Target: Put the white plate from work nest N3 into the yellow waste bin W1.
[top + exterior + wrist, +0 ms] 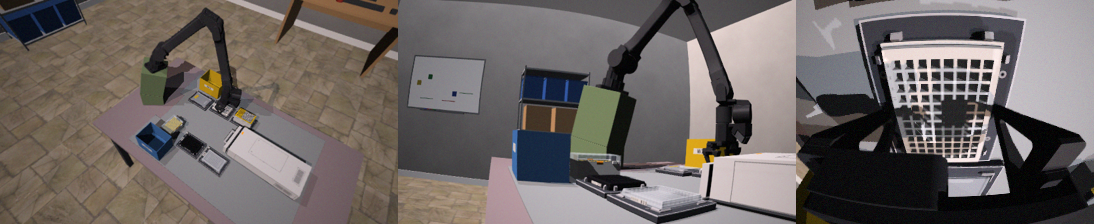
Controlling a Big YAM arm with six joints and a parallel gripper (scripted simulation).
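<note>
The white plate is right at my hand. From my hand the other things lie so: grey lidded plate: 17 cm behind, 5 cm to the right; yellow tip box: 17 cm ahead, 4 cm above, 3 cm to the left; dark nest N3: 1 cm below.
</note>
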